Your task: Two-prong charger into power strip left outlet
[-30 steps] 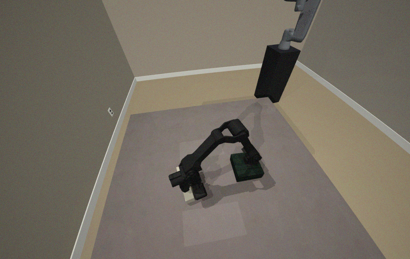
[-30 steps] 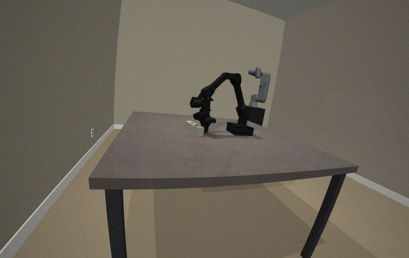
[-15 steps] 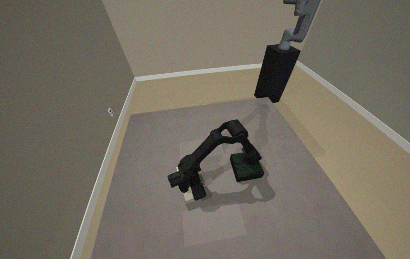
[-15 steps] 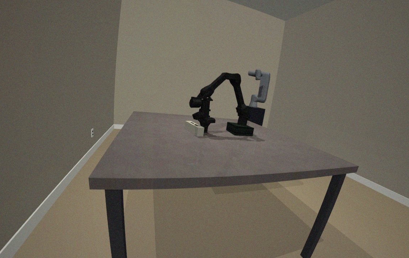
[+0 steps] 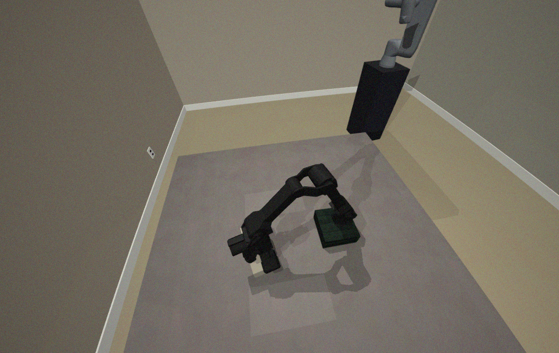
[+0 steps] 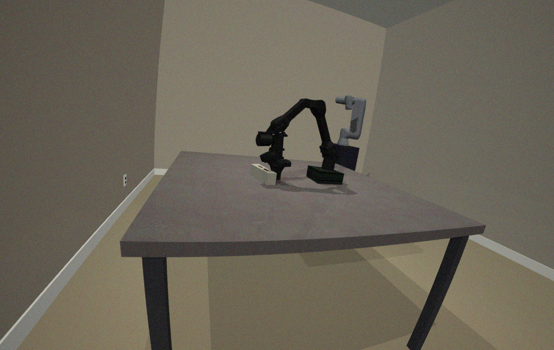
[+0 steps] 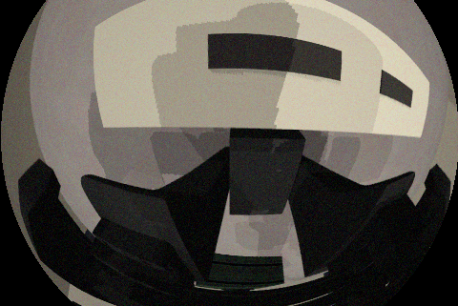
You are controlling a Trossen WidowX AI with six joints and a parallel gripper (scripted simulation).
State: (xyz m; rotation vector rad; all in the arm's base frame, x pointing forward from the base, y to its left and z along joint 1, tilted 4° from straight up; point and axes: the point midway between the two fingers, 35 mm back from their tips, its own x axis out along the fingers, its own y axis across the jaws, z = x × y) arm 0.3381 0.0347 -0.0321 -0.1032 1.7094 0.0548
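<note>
The charger lies 20 mm ahead of my gripper tip and 10 mm above it.
</note>
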